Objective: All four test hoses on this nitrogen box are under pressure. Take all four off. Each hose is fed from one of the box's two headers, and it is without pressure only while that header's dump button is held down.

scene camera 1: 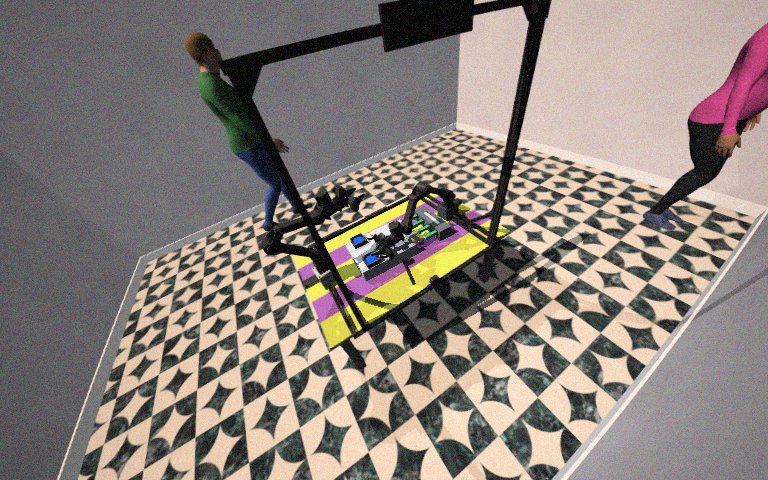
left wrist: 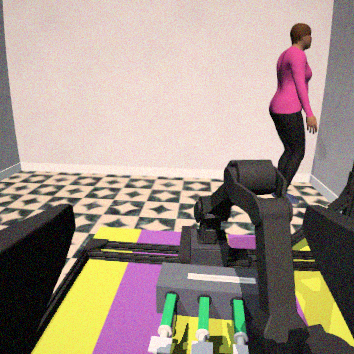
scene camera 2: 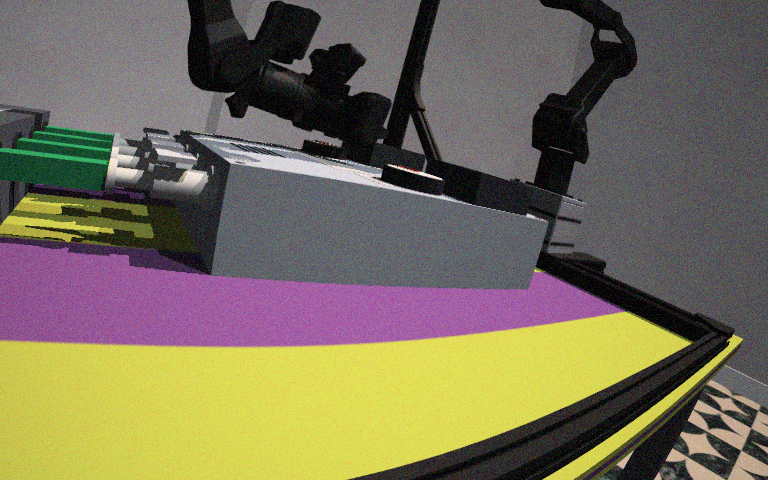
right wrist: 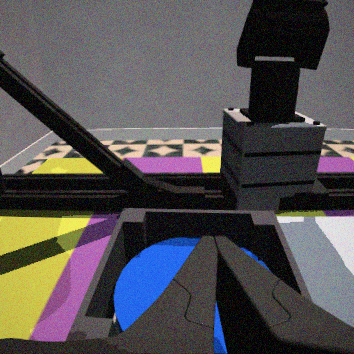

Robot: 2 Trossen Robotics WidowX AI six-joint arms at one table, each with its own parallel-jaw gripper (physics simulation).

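Pixels of known places: left gripper, fingertip midpoint: [scene camera 1: 360,191] [left wrist: 190,216]; right gripper, fingertip midpoint: [scene camera 1: 370,255] [scene camera 2: 385,135] [right wrist: 211,246]; left arm's base, link origin: [scene camera 1: 322,268] [scene camera 2: 549,191] [right wrist: 269,115]; right arm's base, link origin: [scene camera 1: 447,205] [left wrist: 208,237].
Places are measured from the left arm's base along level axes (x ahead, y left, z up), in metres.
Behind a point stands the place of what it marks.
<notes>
The pale grey nitrogen box [scene camera 2: 368,237] @(y 0.078, x 0.425, z -0.072 m) stands on the striped table. Green hoses [scene camera 2: 62,168] @(y 0.017, x 0.662, z -0.053 m) [left wrist: 204,309] @(y -0.066, x 0.665, z -0.047 m) run from white fittings on its end to a dark grey block; three show in the left wrist view, and the right arm covers part of that row. Two blue buttons show in scene camera 1, the upper one [scene camera 1: 359,240] @(y 0.052, x 0.278, z -0.016 m) and the lower one [scene camera 1: 372,259] @(y -0.137, x 0.247, z -0.016 m). My right gripper [right wrist: 211,246] @(y -0.127, x 0.250, z 0.012 m) [scene camera 2: 362,149] is shut and empty, its tips over a blue button [right wrist: 150,285] @(y -0.152, x 0.241, z -0.015 m) inside a black guard; contact cannot be told. My left gripper [scene camera 1: 356,199] @(y -0.002, x 0.350, z 0.327 m) is open and empty, high above the table.
The dark grey hose block [left wrist: 170,275] @(y 0.001, x 0.751, z -0.031 m) stands at the hoses' far end. A black guard [scene camera 2: 509,195] @(y 0.097, x 0.274, z -0.015 m) and a round black knob [scene camera 2: 411,180] @(y 0.063, x 0.378, z -0.024 m) rise from the box top. Black frame posts [scene camera 1: 512,130] @(y -0.470, x 0.843, z 0.544 m) stand at the table edges. Two people stand beyond the table.
</notes>
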